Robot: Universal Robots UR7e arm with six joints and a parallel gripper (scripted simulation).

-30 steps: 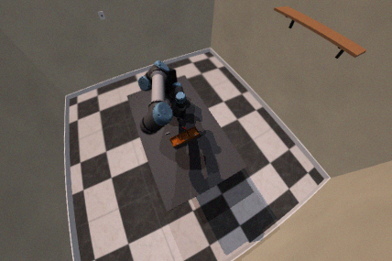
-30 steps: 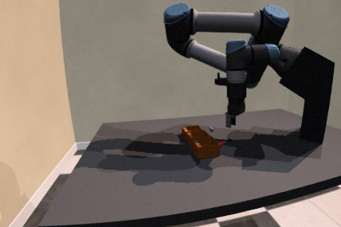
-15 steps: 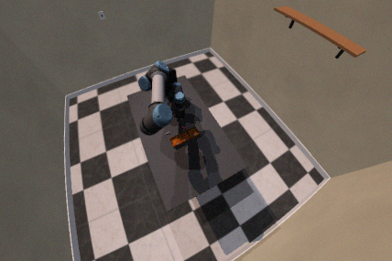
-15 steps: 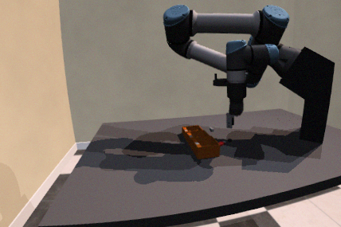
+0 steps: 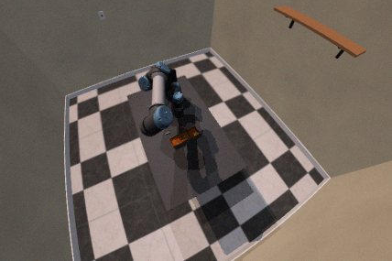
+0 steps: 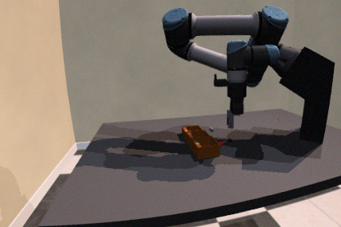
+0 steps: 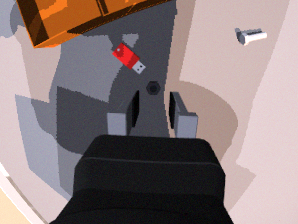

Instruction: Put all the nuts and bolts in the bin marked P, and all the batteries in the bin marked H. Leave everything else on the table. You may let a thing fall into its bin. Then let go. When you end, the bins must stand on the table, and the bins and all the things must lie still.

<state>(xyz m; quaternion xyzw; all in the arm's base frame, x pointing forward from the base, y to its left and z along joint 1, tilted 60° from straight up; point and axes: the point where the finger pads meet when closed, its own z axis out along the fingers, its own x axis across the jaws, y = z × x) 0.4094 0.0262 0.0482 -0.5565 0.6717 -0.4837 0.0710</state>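
Now: hand 80 mm above the dark nut. From my hand the other things lie so: red battery: 110 mm ahead, 70 mm below, 40 mm to the right; orange battery: 130 mm ahead, 70 mm below, 30 mm to the right; orange three-compartment bin: 130 mm ahead, 60 mm below, 40 mm to the right.
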